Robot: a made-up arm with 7 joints.
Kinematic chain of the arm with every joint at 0, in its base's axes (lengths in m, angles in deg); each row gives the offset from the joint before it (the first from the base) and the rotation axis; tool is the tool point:
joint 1: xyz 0 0 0 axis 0 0.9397 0.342
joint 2: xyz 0 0 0 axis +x
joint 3: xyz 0 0 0 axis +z
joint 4: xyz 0.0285 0 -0.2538 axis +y
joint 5: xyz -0.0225 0 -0.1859 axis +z
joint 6: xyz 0 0 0 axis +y
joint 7: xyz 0 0 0 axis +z
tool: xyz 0 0 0
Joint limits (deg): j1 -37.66..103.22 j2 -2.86..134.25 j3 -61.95..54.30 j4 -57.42..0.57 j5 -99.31..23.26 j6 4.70..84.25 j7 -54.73..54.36
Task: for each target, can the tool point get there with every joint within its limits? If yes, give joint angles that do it. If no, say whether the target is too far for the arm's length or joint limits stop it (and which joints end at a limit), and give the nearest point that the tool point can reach.
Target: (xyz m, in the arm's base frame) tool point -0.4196 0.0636 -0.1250
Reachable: yes | joints 76.26 23.29 -13.14 -9.35 -8.76 35.19 39.10
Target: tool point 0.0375 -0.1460 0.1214
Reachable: no: joint limits stop it (at a limit: joint 2, joint 3, joint 4) | nearest point 0.0666 0.1656 0.3703 | short by 0.400 m
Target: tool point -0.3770 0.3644 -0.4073
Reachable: no: too far | nearest point -0.2513 0.2429 -0.2716 | short by 0.221 m
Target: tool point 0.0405 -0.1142 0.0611
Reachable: no: joint limits stop it (at a limit: joint 1, joint 2, joint 4) | nearest point 0.2719 -0.1916 -0.2415 | short by 0.389 m
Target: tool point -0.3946 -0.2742 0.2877
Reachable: no: too far | nearest point -0.4054 -0.1651 0.0391 | short by 0.272 m
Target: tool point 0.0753 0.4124 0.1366
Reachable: yes | joints 11.83 106.20 22.64 -23.71 -67.45 63.39 28.87
